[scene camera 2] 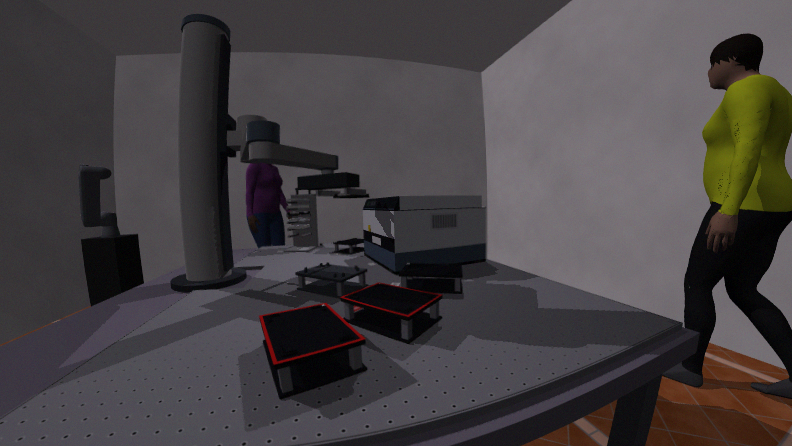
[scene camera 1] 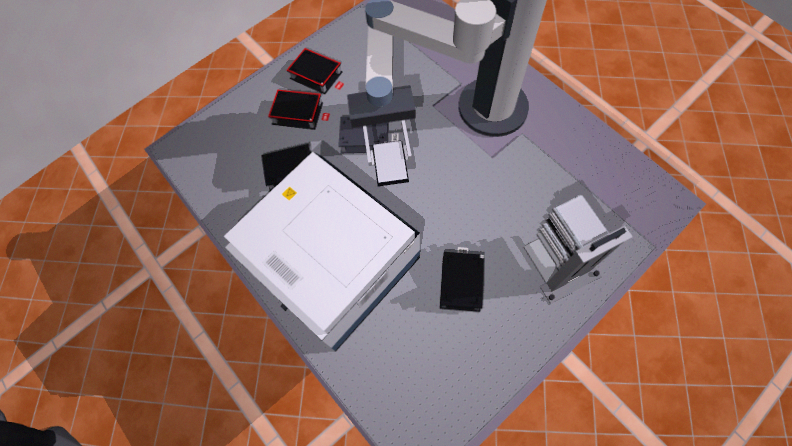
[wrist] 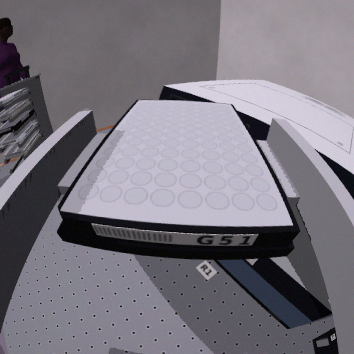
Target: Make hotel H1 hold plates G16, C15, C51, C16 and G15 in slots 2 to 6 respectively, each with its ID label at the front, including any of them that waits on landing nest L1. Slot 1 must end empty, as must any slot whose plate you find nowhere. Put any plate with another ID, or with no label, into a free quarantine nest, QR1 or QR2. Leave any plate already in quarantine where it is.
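Where they show: gripper, between the fingertips: [scene camera 1: 390, 161] [wrist: 181, 125]; arm's base, origin of its link: [scene camera 2: 210, 281] [scene camera 1: 493, 107].
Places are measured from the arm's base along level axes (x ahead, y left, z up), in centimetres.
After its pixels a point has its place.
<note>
My gripper [scene camera 1: 389, 159] @(x 52.1, y 5.5, z 28.8 cm) [scene camera 2: 351, 193] @(x 52.1, y 5.5, z 28.8 cm) [wrist: 181, 125] @(x 52.1, y 5.5, z 28.8 cm) is shut on plate G51 [scene camera 1: 390, 166] @(x 53.1, y 6.7, z 28.5 cm) [wrist: 175, 155] @(x 50.6, y 3.4, z 28.5 cm), a black plate with a pale lid. It holds the plate level above the table, between the dark grey nest and the white instrument. The label facing the wrist camera reads G51. Hotel H1 [scene camera 1: 583, 264] @(x 34.9, y 59.8, z 25.7 cm) [scene camera 2: 306, 221] [wrist: 43, 107] @(x 36.2, y 57.3, z 20.8 cm) stands far from the gripper and holds several plates; their labels are unreadable. The red-rimmed quarantine nests, one [scene camera 1: 314, 67] @(x 38.4, y -54.7, z 6.3 cm) [scene camera 2: 312, 332] @(x 39.4, y -57.4, z 6.3 cm) and another [scene camera 1: 295, 105] @(x 53.8, y -45.6, z 6.3 cm) [scene camera 2: 391, 299] @(x 53.7, y -47.3, z 6.3 cm), have bare tops. I cannot tell which nest is L1.
A white instrument [scene camera 1: 332, 238] @(x 77.6, y 11.7, z 26.7 cm) [scene camera 2: 443, 235] @(x 81.6, y -10.7, z 12.9 cm) [wrist: 285, 97] @(x 79.9, y 13.9, z 26.7 cm) stands beside the held plate. A dark grey nest [scene camera 1: 351, 132] @(x 46.5, y -22.9, z 6.3 cm) [scene camera 2: 332, 272] @(x 43.2, y -22.7, z 6.3 cm) is under the gripper body. A black nest [scene camera 1: 462, 279] @(x 55.0, y 39.0, z 6.3 cm) [scene camera 2: 350, 243] @(x 52.9, y 29.9, z 6.3 cm) stands between instrument and hotel, another [scene camera 1: 283, 163] @(x 70.8, y -29.1, z 6.3 cm) [scene camera 2: 431, 271] @(x 68.7, y -30.8, z 6.3 cm) behind the instrument. The arm column [scene camera 1: 512, 60] @(x 4.7, y 5.9, z 32.5 cm) [scene camera 2: 202, 149] @(x 3.2, y -6.7, z 43.9 cm) rises nearby.
</note>
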